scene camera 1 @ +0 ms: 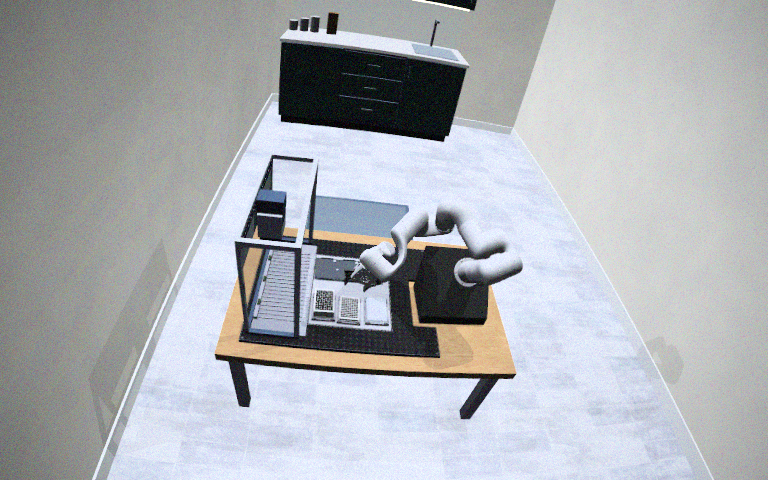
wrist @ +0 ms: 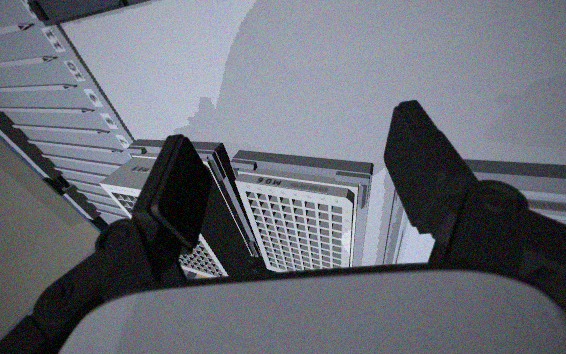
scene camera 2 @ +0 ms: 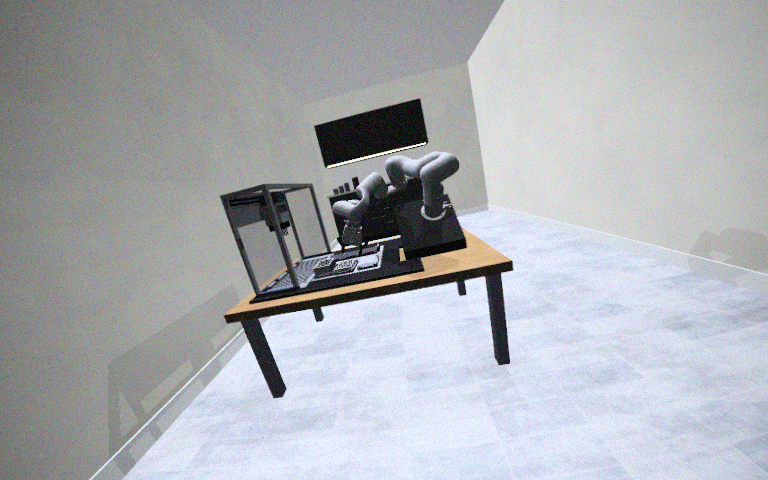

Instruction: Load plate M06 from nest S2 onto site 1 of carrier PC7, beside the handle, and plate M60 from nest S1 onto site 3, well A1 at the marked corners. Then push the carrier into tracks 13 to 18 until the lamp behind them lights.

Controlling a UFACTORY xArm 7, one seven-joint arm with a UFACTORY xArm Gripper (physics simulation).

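Frame: origin at the arm's base, x left, y down, z back, level; centimetres.
Seen in the pictures: gripper, between the fingertips: (scene camera 1: 354, 285) (wrist: 290, 145) (scene camera 2: 351, 253); arm's base, origin of its link: (scene camera 1: 467, 272) (scene camera 2: 433, 211).
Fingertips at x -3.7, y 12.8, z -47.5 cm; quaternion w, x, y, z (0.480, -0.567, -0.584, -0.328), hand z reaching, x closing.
Note:
Offsets run from my fingertips to a thing's middle. "*": to the spot under its first point. Level surfaces: height alone.
Plate M06 @(dx +10.7, dy +2.6, dz -2.8 cm) (wrist: 300, 230) (scene camera 1: 349, 308), a pale plate with a grid of wells, sits in the middle nest. A second welled plate @(dx +9.0, dy +1.2, dz -13.4 cm) (scene camera 1: 324, 301) (wrist: 125, 200) sits in the nest nearer the tracks; its label is too slanted to read in the wrist view. My gripper (scene camera 1: 357, 281) (scene camera 2: 352, 249) (wrist: 290, 145) is wide open and empty. In the wrist view its fingers appear on either side of plate M06, above the nests. The dark carrier @(dx -13.0, dy +3.0, dz -0.7 cm) (scene camera 1: 331, 270) lies behind the nests, partly hidden by the gripper. The numbered tracks (scene camera 1: 280, 291) (wrist: 37, 80) are at the left. The lamp cannot be made out.
A third, white-topped plate @(dx +11.3, dy +2.6, dz +8.7 cm) (scene camera 1: 376, 311) sits in the right nest. A tall frame (scene camera 1: 298, 294) (scene camera 2: 279, 243) stands over the tracks, with a dark blue-topped unit @(* dx -1.9, dy -36.5, dz -35.4 cm) (scene camera 1: 270, 212) inside. The arm's black base (scene camera 1: 450, 305) (scene camera 2: 433, 240) stands at the right of the table @(dy +5.8 cm) (scene camera 1: 368, 365).

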